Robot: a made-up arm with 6 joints. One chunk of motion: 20 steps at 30 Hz.
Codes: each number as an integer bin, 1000 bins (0 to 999) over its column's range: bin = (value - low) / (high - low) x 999, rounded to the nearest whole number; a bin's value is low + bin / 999 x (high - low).
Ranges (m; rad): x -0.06..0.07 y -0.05..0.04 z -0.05..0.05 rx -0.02..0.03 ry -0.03..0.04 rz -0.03..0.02
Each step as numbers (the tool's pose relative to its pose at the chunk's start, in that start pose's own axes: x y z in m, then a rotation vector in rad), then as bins.
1 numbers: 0.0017 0.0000 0.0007 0.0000 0.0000 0.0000
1 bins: 474 555 506 400 428 599
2 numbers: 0.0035 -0.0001 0.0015 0.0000 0.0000 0.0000
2 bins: 488 554 514 400 428 599
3 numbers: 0.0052 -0.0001 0.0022 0.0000 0.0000 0.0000
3 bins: 501 554 521 400 428 599
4 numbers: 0.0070 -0.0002 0.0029 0.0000 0.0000 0.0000
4 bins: 515 553 528 400 428 599
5 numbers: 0.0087 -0.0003 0.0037 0.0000 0.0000 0.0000
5 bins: 528 552 536 400 428 599
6 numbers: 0.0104 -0.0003 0.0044 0.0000 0.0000 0.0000
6 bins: 541 552 543 400 428 599
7 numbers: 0.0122 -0.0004 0.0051 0.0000 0.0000 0.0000
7 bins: 555 551 550 400 428 599
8 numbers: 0.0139 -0.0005 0.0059 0.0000 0.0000 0.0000
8 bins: 568 549 558 400 428 599
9 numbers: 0.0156 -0.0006 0.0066 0.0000 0.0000 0.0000
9 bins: 581 548 565 400 428 599
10 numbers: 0.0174 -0.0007 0.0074 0.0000 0.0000 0.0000
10 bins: 595 547 573 400 428 599
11 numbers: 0.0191 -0.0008 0.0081 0.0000 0.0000 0.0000
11 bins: 608 546 580 400 428 599
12 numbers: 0.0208 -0.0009 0.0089 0.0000 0.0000 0.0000
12 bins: 621 545 588 400 428 599
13 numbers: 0.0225 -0.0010 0.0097 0.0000 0.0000 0.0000
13 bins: 634 544 596 400 428 599
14 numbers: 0.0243 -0.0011 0.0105 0.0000 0.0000 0.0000
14 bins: 648 543 604 400 428 599
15 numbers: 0.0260 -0.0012 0.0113 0.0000 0.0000 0.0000
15 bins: 661 542 612 400 428 599
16 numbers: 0.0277 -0.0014 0.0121 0.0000 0.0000 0.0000
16 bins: 674 539 620 400 428 599
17 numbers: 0.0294 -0.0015 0.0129 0.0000 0.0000 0.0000
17 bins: 687 538 628 400 428 599
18 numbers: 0.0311 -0.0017 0.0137 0.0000 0.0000 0.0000
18 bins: 700 536 636 400 428 599
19 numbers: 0.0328 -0.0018 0.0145 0.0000 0.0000 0.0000
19 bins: 713 535 644 400 428 599
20 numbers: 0.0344 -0.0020 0.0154 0.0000 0.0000 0.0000
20 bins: 725 533 653 400 428 599
